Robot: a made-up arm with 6 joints. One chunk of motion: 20 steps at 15 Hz.
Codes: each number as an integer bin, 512 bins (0 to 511) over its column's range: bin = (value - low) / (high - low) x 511, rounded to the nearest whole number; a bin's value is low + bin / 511 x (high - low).
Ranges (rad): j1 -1.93..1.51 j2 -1.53..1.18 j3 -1.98..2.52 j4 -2.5..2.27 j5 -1..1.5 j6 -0.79..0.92
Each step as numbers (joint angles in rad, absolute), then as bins.
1 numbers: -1.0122 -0.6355 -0.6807 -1.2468 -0.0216 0.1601
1 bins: 136 169 148 134 200 284
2 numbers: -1.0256 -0.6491 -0.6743 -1.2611 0.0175 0.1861
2 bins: 134 166 148 133 208 292
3 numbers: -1.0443 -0.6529 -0.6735 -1.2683 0.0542 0.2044
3 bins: 132 165 148 132 215 297
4 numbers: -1.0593 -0.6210 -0.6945 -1.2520 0.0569 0.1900
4 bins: 129 171 146 134 216 293
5 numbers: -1.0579 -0.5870 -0.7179 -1.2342 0.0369 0.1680
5 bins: 130 178 143 136 212 286
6 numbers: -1.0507 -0.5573 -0.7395 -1.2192 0.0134 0.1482
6 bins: 131 183 141 137 207 280
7 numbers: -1.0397 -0.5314 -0.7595 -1.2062 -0.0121 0.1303
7 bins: 132 188 139 139 202 275
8 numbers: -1.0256 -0.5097 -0.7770 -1.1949 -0.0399 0.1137
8 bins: 134 192 137 140 196 270
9 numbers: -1.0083 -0.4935 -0.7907 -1.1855 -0.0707 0.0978
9 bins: 137 195 135 141 190 265
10 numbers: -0.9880 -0.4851 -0.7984 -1.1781 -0.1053 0.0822
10 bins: 140 197 134 142 183 261
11 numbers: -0.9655 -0.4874 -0.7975 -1.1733 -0.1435 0.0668
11 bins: 143 197 134 142 175 256
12 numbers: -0.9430 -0.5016 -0.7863 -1.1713 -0.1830 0.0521
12 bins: 147 194 136 142 167 252
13 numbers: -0.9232 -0.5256 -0.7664 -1.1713 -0.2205 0.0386
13 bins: 150 189 138 142 159 248
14 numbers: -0.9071 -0.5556 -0.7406 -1.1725 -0.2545 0.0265
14 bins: 152 184 141 142 152 244
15 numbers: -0.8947 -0.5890 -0.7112 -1.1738 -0.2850 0.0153
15 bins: 154 177 144 142 146 241
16 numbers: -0.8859 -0.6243 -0.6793 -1.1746 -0.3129 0.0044
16 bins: 155 171 148 142 140 237
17 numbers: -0.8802 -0.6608 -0.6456 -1.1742 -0.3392 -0.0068
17 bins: 156 164 152 142 135 234
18 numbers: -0.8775 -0.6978 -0.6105 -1.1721 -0.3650 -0.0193
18 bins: 156 157 156 142 130 230
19 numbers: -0.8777 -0.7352 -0.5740 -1.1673 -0.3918 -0.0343
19 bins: 156 150 160 143 124 226
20 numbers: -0.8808 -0.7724 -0.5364 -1.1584 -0.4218 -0.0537
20 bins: 156 143 164 144 118 220
